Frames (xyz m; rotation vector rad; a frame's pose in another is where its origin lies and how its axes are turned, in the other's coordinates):
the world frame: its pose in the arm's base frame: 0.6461 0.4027 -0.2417 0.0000 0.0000 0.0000
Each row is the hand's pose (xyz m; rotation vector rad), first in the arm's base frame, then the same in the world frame.
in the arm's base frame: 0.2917 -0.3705 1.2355 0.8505 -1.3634 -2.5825
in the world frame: -0.3544 -0.7732 1.4772 0.8505 -1.3634 -2.5825
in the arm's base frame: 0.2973 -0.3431 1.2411 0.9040 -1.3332 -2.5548
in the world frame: -0.3488 -0.7458 1.4828 0.9040 -1.3332 -2.5548
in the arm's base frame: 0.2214 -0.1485 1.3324 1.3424 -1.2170 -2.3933
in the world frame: -0.4247 -0.5512 1.5741 1.3424 -1.2170 -2.3933
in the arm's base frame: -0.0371 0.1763 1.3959 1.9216 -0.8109 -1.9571
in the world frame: -0.6832 -0.2264 1.6376 1.9216 -0.8109 -1.9571
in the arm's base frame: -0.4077 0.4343 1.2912 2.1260 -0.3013 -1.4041
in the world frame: -1.0538 0.0316 1.5329 2.1260 -0.3013 -1.4041
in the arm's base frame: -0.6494 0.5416 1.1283 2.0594 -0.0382 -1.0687
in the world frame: -1.2955 0.1389 1.3700 2.0594 -0.0382 -1.0687
